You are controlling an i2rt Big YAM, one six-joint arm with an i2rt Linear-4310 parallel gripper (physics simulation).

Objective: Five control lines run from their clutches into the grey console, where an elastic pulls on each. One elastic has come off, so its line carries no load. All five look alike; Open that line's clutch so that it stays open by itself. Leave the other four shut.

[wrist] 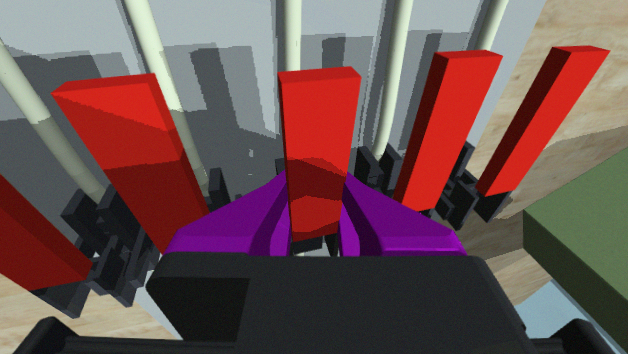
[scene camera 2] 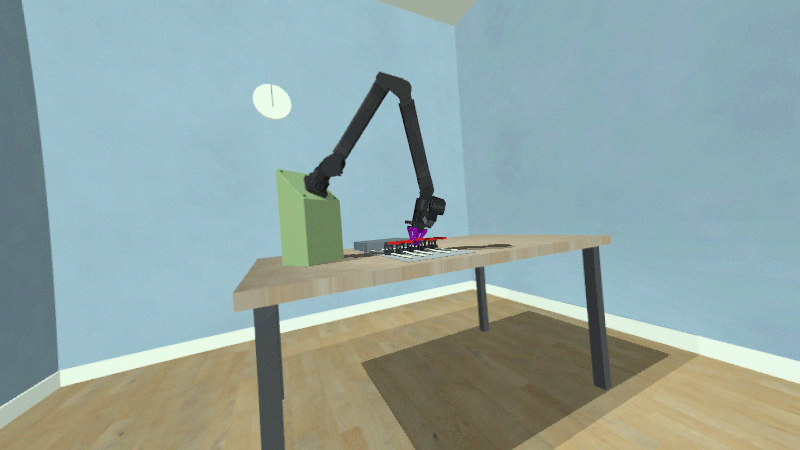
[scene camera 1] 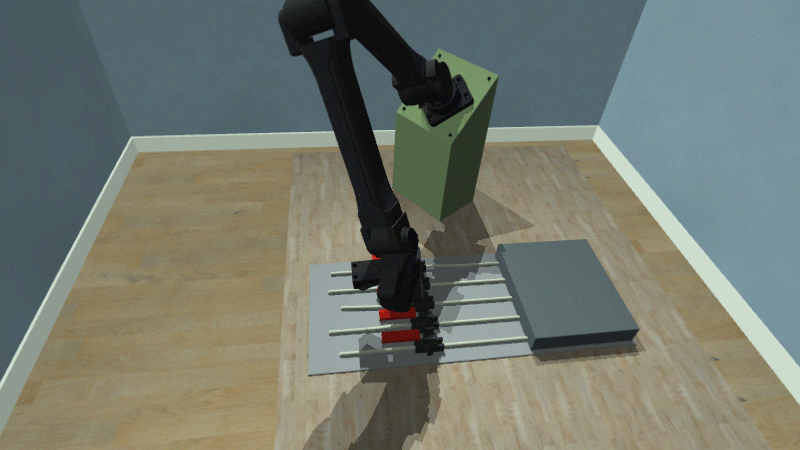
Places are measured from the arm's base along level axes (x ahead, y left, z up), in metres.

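Pixels of known places: gripper, fingertip midpoint: (wrist: 314,176) (scene camera 2: 414,245); arm's base, origin of the base link: (scene camera 2: 314,187) (scene camera 1: 447,102).
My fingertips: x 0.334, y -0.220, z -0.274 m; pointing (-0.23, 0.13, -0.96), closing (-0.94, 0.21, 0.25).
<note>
For each thing: its middle in the pictures, then the offset to it from my fingertips. Level surfaces: height alone.
- middle red lever, body centre: (wrist: 302,165) dx +0.004, dy -0.010, dz +0.000 m
- grey console, body centre: (scene camera 1: 560,289) (scene camera 2: 383,244) dx +0.087, dy +0.362, dz -0.009 m
- wooden table, its level: dz -0.034 m
Five black clutches with red levers stand in a row. In the wrist view the middle red lever (wrist: 320,120) lies between my purple fingertips, which touch it from both sides. My gripper (wrist: 314,176) (scene camera 2: 416,237) is shut on it. Two levers to its left (wrist: 127,130) and two to its right (wrist: 452,125) show a similar flat pose. In scene camera 1 the two front levers (scene camera 1: 397,313) (scene camera 1: 400,335) show, while my arm hides the held one. Pale control lines (scene camera 1: 481,301) (wrist: 293,35) run to the grey console (scene camera 1: 565,291) (scene camera 2: 369,245). No elastic shows, and I cannot tell which line is unloaded.
The neighbouring levers stand close on both sides of my fingers. The clutches sit on a thin grey plate (scene camera 1: 327,358) on the wooden table (scene camera 1: 318,212) (scene camera 2: 537,246). The green arm pedestal (scene camera 1: 422,167) (scene camera 2: 323,232) (wrist: 590,215) stands behind the row.
</note>
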